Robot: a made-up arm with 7 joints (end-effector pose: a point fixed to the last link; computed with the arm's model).
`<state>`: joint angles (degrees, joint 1 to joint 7).
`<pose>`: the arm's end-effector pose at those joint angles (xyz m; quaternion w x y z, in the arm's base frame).
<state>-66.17 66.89 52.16 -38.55 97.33 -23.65 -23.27</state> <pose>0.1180 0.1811 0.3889 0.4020 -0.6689 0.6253 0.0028</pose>
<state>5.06 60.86 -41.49 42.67 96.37 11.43 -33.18</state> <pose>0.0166 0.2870 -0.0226 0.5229 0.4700 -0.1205 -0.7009</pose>
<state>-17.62 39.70 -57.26 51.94 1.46 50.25 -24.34</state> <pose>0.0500 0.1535 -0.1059 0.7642 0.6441 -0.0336 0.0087</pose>
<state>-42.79 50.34 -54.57 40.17 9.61 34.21 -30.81</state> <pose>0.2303 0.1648 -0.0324 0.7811 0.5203 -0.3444 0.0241</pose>
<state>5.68 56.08 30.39 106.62 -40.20 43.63 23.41</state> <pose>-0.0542 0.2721 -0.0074 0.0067 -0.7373 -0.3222 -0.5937</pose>
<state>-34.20 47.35 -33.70 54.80 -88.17 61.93 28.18</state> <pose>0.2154 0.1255 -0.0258 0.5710 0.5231 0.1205 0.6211</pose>
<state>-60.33 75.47 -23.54 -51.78 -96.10 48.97 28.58</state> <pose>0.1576 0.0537 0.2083 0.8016 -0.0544 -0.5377 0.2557</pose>
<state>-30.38 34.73 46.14 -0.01 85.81 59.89 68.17</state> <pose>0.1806 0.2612 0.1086 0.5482 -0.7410 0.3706 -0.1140</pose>
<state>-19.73 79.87 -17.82 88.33 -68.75 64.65 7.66</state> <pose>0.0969 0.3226 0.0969 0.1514 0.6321 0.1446 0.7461</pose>
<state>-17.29 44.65 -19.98 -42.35 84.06 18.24 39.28</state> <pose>0.2039 0.0649 0.0826 0.2023 -0.0439 0.9766 -0.0582</pose>
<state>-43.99 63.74 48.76 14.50 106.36 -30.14 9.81</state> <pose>0.2203 0.3131 0.2776 0.0261 -0.6334 0.7541 0.1717</pose>
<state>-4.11 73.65 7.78 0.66 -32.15 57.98 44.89</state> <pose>0.1642 0.2317 0.0907 0.2634 0.6626 -0.5273 0.4620</pose>
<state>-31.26 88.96 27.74 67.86 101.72 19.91 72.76</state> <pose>0.1112 0.3845 0.2883 0.2735 -0.6538 0.5612 0.4274</pose>
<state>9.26 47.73 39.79 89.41 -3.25 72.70 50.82</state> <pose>-0.0789 0.2306 -0.0149 0.1006 0.9165 0.3603 0.1417</pose>
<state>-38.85 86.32 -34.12 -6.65 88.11 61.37 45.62</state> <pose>0.2371 0.2236 0.2205 0.4968 -0.3480 0.7507 0.2619</pose>
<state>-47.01 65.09 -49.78 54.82 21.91 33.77 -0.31</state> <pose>0.2270 0.2749 0.0515 0.4294 0.7535 -0.4978 0.0115</pose>
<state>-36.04 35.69 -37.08 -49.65 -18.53 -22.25 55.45</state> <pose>0.1363 -0.0508 0.1265 0.2743 -0.5644 -0.4882 0.6065</pose>
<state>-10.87 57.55 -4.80 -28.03 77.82 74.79 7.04</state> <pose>0.1732 0.1930 0.1023 0.0719 -0.6341 0.7495 -0.1761</pose>
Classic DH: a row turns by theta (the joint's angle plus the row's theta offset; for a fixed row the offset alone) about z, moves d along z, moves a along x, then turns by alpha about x. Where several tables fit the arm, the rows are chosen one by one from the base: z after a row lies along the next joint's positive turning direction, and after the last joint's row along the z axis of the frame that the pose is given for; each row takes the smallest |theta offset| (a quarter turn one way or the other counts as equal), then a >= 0, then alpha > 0; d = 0 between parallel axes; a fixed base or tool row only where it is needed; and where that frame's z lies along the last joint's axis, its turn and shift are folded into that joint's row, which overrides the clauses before.
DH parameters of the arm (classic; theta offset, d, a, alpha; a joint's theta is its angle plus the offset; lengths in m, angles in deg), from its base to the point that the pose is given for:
base (fixed): -4.07 0.2424 0.0207 -74.51
joint 1: -75.12 -0.0039 -0.019 -90
joint 2: 74 -0.0064 -0.01 90
joint 3: 90 -0.2327 0.0392 -90
joint 4: 90 -0.01 0.0043 90
joint 5: 0 0.1115 -0.0122 -90
joint 6: -90 -0.03 0.0487 90
joint 7: -47.07 -0.0231 0.0056 65.54
tool (fixed): 148.53 0.0095 0 0

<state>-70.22 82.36 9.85 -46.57 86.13 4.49 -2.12</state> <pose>0.1614 0.1020 0.3929 0.5873 -0.3216 0.7224 0.1728</pose>
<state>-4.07 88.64 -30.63 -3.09 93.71 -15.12 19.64</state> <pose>0.1627 0.2627 0.0813 0.2944 0.0764 -0.6648 -0.6823</pose>
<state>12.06 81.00 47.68 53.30 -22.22 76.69 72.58</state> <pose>0.0604 0.3428 0.1665 0.2038 -0.9282 0.0340 -0.3095</pose>
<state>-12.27 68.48 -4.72 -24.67 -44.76 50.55 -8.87</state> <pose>0.1636 0.1356 0.0890 0.8108 0.1900 -0.4162 0.3651</pose>
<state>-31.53 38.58 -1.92 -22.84 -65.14 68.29 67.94</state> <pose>0.2113 0.0353 0.0871 0.5213 0.3135 -0.4571 0.6489</pose>
